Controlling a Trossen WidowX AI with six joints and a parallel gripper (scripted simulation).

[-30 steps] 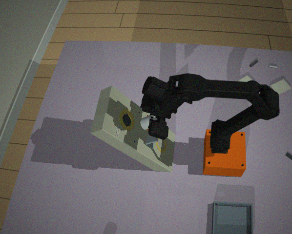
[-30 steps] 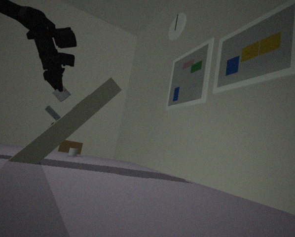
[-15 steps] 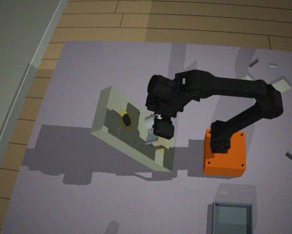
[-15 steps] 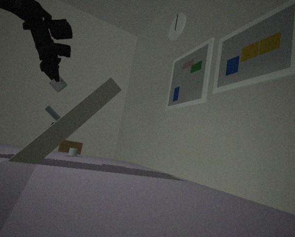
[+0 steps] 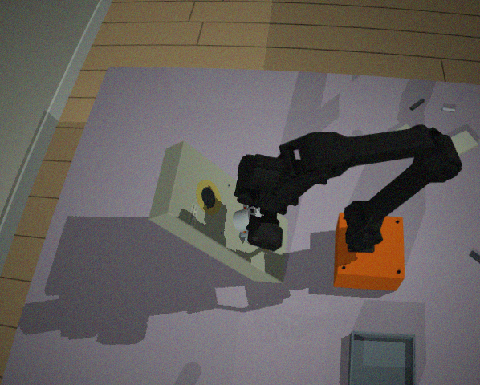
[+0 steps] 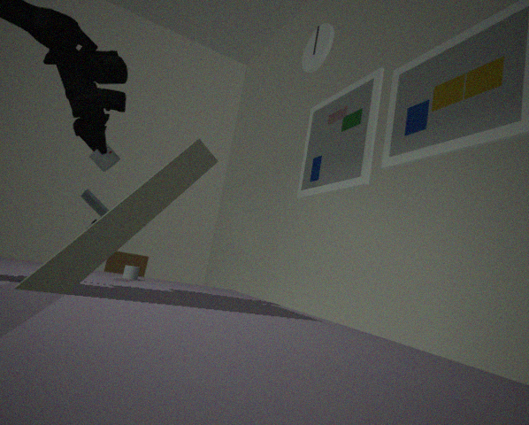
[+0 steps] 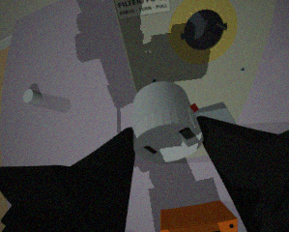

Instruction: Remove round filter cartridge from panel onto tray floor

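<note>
My gripper tip is now 31 cm past the grey tray, 26 cm above it and 24 cm to the right of it. Round my gripper tip: service panel 11 cm below, 6 cm to the right, 6 cm ahead; round filter cartridge right at my gripper tip.
</note>
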